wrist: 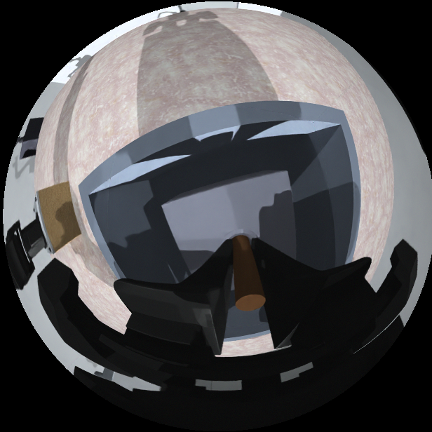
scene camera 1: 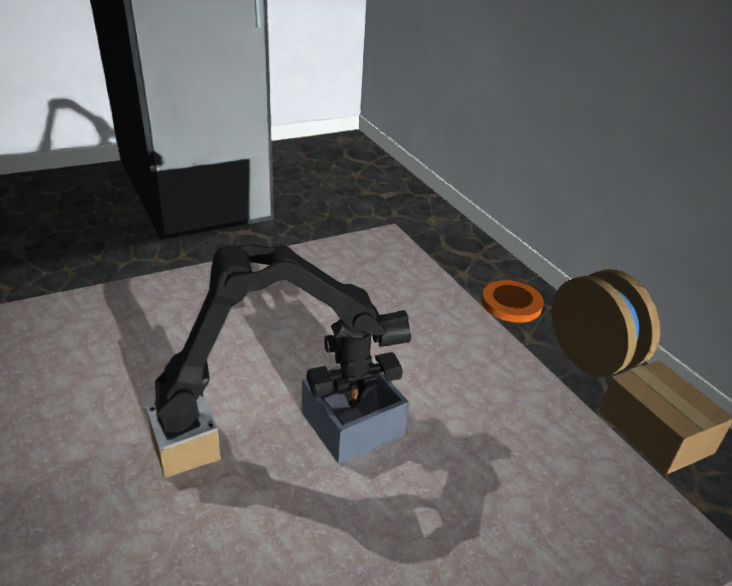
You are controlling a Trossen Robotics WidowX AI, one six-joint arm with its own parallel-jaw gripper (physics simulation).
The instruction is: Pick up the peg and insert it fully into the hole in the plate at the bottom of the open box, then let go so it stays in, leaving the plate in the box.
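Where they show: gripper, fingertip midpoint: (scene camera 1: pixel 353 402); arm's base, link origin: (scene camera 1: pixel 178 421).
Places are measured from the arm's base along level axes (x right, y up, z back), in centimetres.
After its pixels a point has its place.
The blue-grey open box (scene camera 1: pixel 373 432) {x 18.0, y -3.7, z -33.1 cm} (wrist: pixel 352 200) stands on the floor mat. The light grey plate (wrist: pixel 215 215) lies at its bottom, partly shadowed. The brown peg (scene camera 1: pixel 355 392) {x 10.8, y 1.3, z -32.9 cm} (wrist: pixel 246 272) is roughly upright. My gripper (scene camera 1: pixel 357 400) {x 9.7, y -2.7, z -33.4 cm} (wrist: pixel 241 244) is shut on the peg and reaches down inside the box. In the wrist view the peg's far end meets the pale ring around the hole, with the fingertips close on both sides of it. The fingers hide most of the hole, so how deep the peg sits cannot be told.
The box walls surround the fingers closely. The arm's base stands on a wooden block (scene camera 1: pixel 190 452) {x 4.7, y -4.1, z -0.2 cm} (wrist: pixel 59 215) left of the box. An orange ring (scene camera 1: pixel 493 306), a large spool (scene camera 1: pixel 589 326) and a cardboard box (scene camera 1: pixel 647 415) are far to the right.
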